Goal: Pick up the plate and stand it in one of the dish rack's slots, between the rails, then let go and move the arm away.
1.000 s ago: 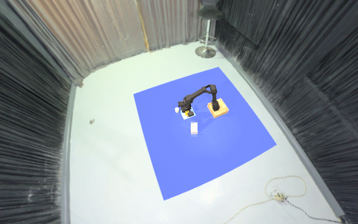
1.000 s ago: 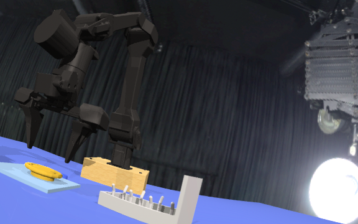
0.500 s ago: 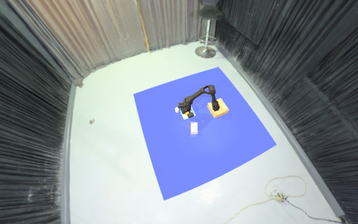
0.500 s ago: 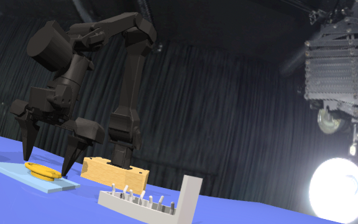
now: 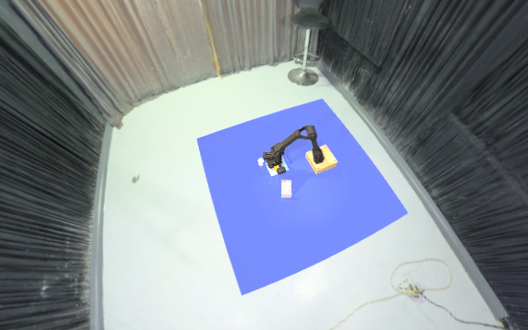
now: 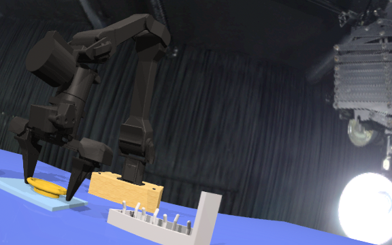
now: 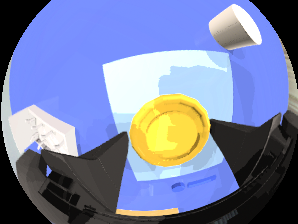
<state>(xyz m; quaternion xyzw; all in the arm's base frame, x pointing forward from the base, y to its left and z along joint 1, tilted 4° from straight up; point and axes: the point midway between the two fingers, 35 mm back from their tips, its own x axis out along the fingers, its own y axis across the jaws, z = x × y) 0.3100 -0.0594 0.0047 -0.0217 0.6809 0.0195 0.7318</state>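
Right now my gripper tip is 10 mm to the left of the light blue flat pad and 10 mm above it. The rest, counted from my gripper tip: dish rack (10 mm behind, 190 mm to the left, 10 mm above); then yellow plate (10 mm above); then small white cup (110 mm ahead, 80 mm to the right, 20 mm above).
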